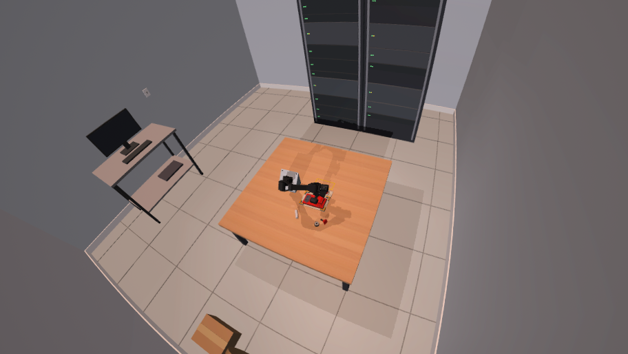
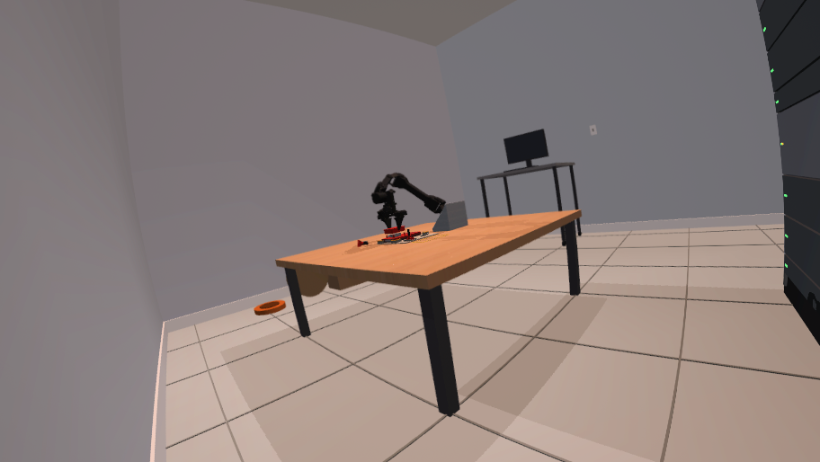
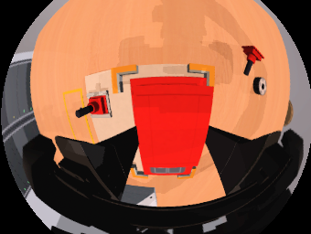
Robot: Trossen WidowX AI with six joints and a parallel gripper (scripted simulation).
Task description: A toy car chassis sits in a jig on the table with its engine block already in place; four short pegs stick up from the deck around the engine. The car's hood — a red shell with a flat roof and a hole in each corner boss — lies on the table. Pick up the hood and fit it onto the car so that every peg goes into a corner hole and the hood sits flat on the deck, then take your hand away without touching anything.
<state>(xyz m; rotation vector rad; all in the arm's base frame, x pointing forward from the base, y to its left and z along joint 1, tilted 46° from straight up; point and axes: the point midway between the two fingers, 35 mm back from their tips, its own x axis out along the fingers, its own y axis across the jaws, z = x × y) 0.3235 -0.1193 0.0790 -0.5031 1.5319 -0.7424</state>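
My gripper tip is 1 cm below the red hood. The rest, counted from my gripper tip: white piece: 16 cm behind, 16 cm to the right, 5 cm below; wheel: 4 cm ahead, 21 cm to the right, 5 cm below.
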